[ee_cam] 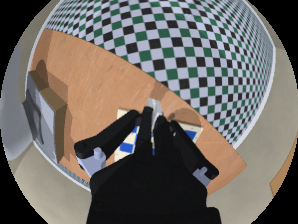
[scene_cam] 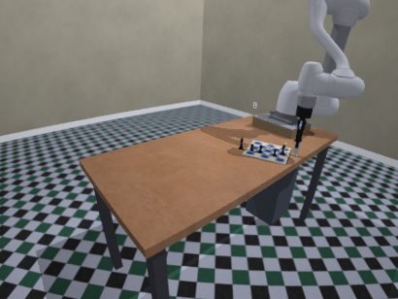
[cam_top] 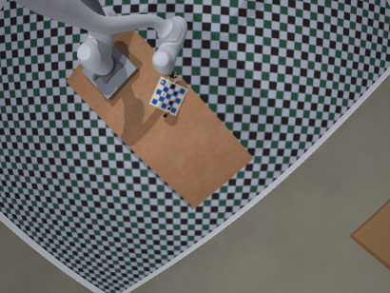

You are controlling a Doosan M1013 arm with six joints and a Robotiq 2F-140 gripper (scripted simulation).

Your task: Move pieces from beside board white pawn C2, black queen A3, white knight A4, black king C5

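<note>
Right now the blue-and-white chessboard is 9 cm ahead of my hand, 11 cm to the right of it and 4 cm below it. The rest, counted from my hand: black chess piece: 18 cm ahead, 23 cm to the right, 1 cm below; small white piece: 5 cm ahead, 13 cm to the right, 3 cm below; white knight: 3 cm below.
</note>
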